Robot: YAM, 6 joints.
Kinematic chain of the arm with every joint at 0, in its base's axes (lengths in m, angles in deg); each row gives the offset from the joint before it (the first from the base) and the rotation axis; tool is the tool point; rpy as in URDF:
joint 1: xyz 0 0 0.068 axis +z
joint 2: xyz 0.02 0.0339 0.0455 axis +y
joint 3: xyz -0.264 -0.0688 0 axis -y
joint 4: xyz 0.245 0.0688 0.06 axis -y
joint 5: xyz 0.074 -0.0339 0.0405 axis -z
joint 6: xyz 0.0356 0 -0.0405 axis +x
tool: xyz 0 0 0 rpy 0 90 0
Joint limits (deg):
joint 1: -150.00..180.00
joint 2: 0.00..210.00
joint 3: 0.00..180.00
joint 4: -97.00..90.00
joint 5: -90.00..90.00
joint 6: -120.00..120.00
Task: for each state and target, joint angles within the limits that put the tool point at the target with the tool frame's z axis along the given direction. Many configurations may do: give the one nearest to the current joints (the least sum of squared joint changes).
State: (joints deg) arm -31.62 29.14 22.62 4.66 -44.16 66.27
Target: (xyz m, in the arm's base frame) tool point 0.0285 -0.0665 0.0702 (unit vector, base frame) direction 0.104 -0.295 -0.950
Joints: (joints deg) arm -66.11 34.17 0.12 -37.78 1.40 66.27
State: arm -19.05 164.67 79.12 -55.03 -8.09 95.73
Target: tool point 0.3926 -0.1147 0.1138 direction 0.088 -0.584 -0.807
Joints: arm -13.56 122.22 79.27 -31.65 33.17 95.73
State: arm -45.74 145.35 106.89 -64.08 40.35 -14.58
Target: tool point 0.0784 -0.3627 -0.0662 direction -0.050 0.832 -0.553
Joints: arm -78.45 168.15 111.07 -89.09 -6.75 -14.58
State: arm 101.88 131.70 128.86 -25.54 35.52 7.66
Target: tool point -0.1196 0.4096 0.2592 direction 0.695 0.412 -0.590
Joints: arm 110.07 119.59 107.85 -64.14 52.55 7.66
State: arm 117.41 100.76 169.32 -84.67 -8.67 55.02
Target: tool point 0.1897 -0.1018 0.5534 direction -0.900 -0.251 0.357
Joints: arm 157.28 57.04 179.88 -96.88 -35.38 55.02
